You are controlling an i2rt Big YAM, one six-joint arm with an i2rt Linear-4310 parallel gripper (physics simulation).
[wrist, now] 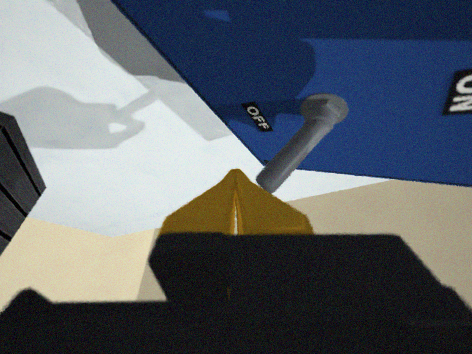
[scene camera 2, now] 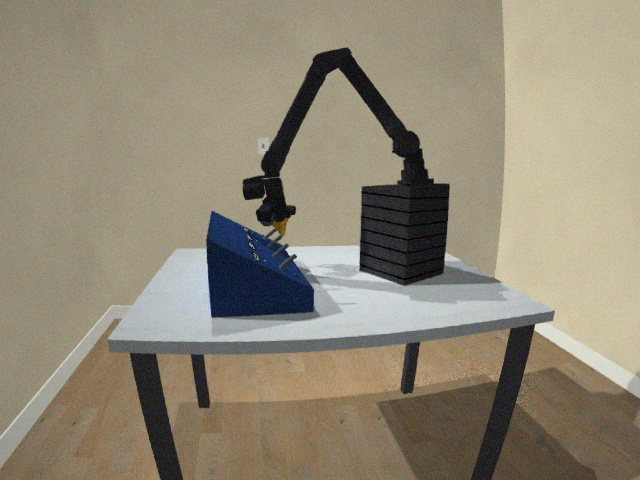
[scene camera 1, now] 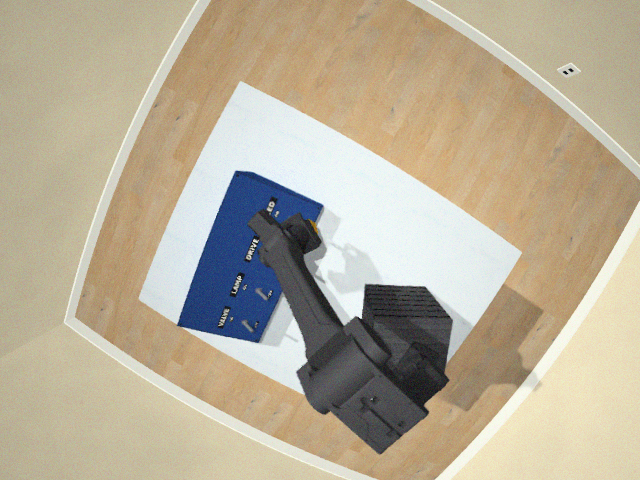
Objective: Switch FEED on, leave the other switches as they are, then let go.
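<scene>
My gripper [scene camera 1: 313, 224] is visible in the wrist view as well, at [wrist: 235, 176]. A grey lever [wrist: 280, 167] is also visible.
</scene>
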